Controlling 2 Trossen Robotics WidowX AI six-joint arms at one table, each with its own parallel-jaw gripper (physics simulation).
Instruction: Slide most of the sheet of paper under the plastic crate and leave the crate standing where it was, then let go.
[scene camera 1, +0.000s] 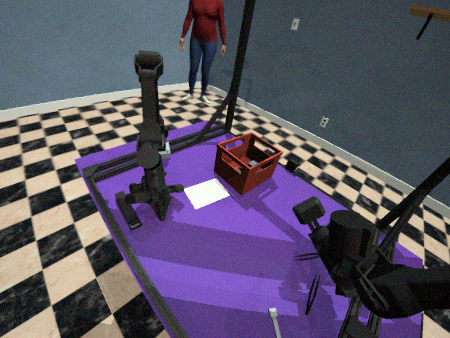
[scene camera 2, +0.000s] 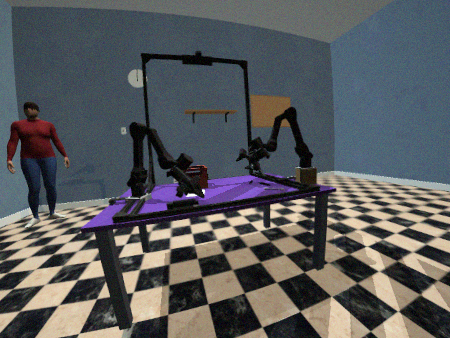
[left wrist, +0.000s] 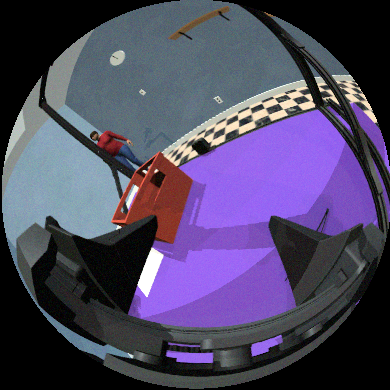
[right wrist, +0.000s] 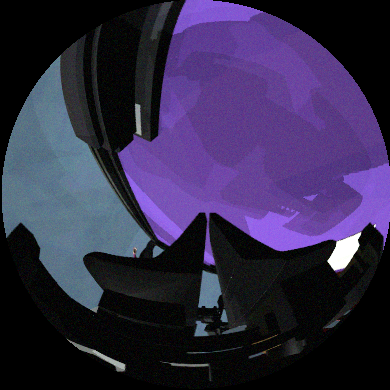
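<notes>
The red plastic crate stands upright on the purple table, with something grey inside it. The white sheet of paper lies flat beside the crate's base; whether they touch is too small to tell. My right gripper is shut with its fingertips together, pointing down at the left of the paper in scene camera 1, low near the table and apart from the paper. My left gripper is open and empty, away from the crate and paper.
A flat black piece lies left of the right gripper. Dark frame rails run along the table's edge. A small black box is beyond the crate. Thin dark loops and a pale stick show near the lower right.
</notes>
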